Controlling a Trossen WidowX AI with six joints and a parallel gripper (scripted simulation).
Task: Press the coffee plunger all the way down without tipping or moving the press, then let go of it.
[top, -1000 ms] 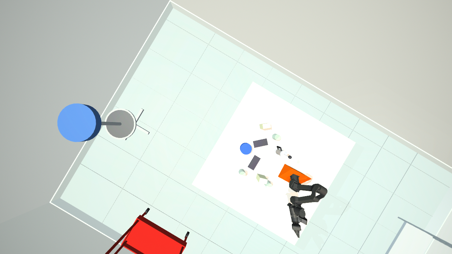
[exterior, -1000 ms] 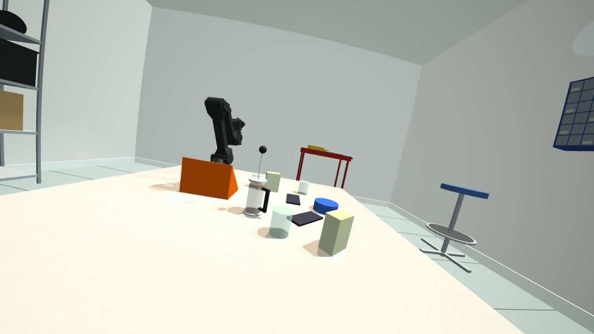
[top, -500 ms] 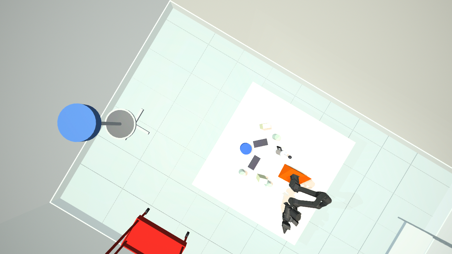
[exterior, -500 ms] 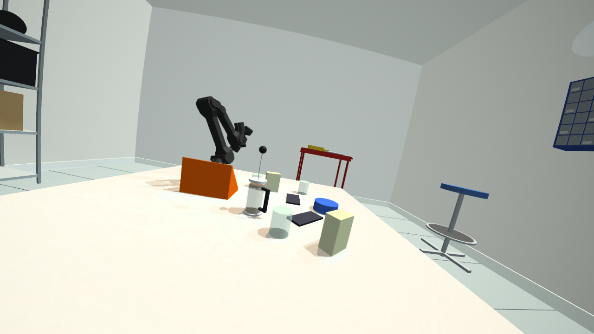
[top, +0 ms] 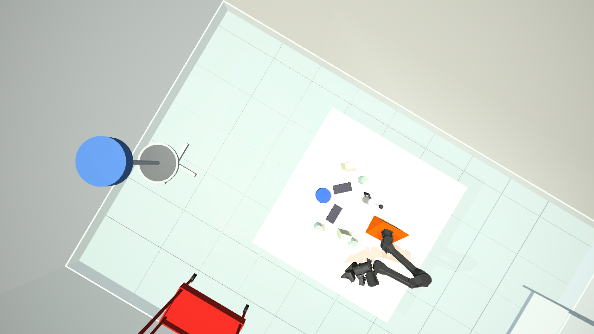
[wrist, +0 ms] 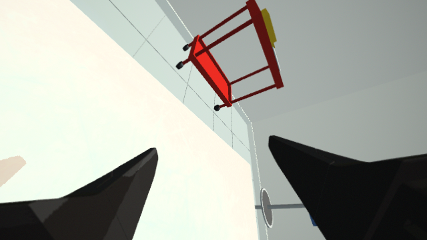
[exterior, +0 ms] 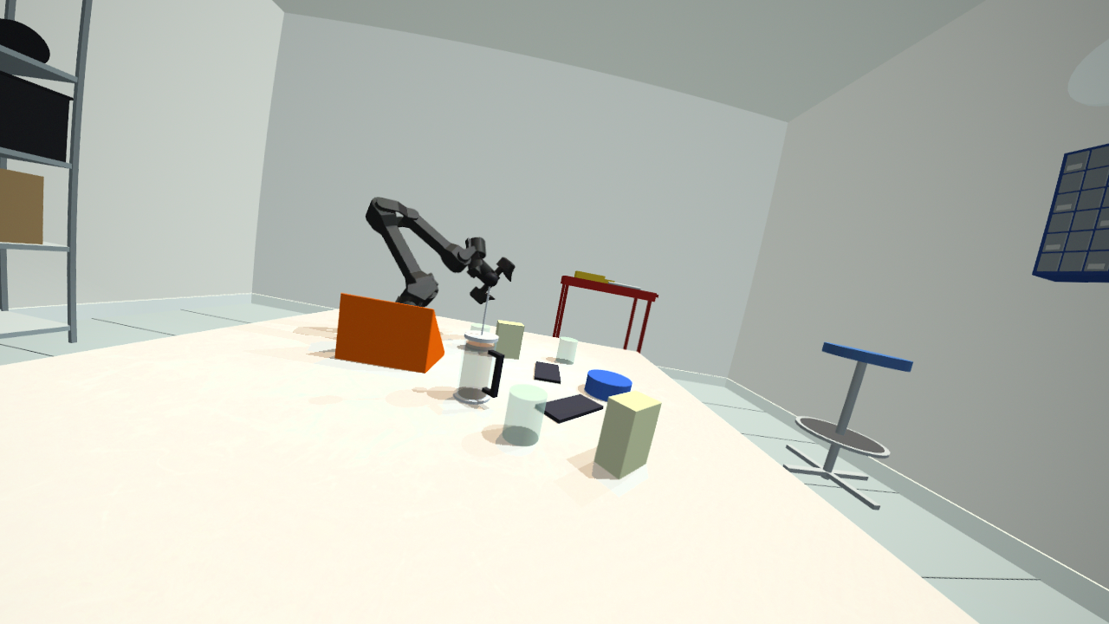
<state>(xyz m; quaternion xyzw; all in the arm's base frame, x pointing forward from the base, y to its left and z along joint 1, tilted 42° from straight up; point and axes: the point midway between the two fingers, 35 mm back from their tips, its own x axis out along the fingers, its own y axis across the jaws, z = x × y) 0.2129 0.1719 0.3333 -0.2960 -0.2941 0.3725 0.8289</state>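
Right now my gripper tip is 30 mm past the coffee press, 560 mm to the left of it and 70 mm above it. The rest, counted from my gripper tip: blue disc (300 mm ahead, 450 mm to the right, 170 mm below).
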